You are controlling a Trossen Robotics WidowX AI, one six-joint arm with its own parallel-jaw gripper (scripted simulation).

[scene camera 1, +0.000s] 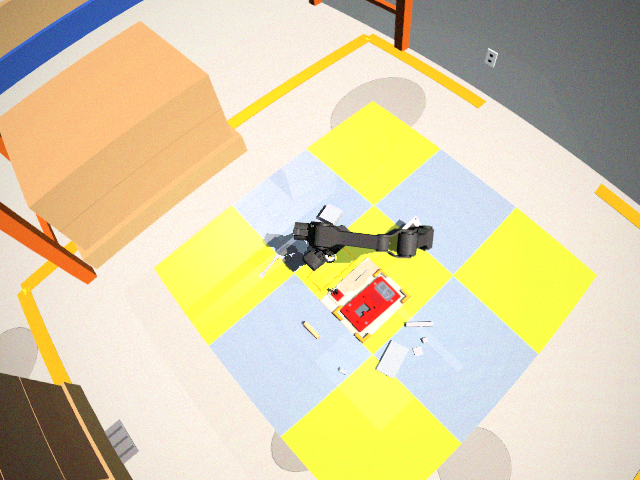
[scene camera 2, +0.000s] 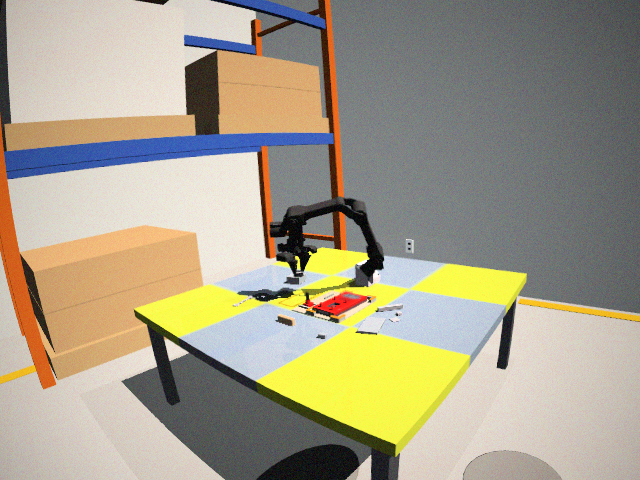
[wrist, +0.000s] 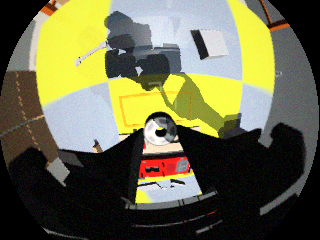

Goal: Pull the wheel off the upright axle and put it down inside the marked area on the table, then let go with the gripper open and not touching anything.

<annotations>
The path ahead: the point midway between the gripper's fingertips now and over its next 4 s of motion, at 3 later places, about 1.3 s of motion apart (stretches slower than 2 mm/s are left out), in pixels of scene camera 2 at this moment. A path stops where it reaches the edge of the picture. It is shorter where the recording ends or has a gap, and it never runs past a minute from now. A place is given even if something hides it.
My gripper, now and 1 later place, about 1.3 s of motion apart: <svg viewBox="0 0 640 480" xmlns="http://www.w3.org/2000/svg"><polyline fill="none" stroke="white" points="298,273 302,282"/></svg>
</annotations>
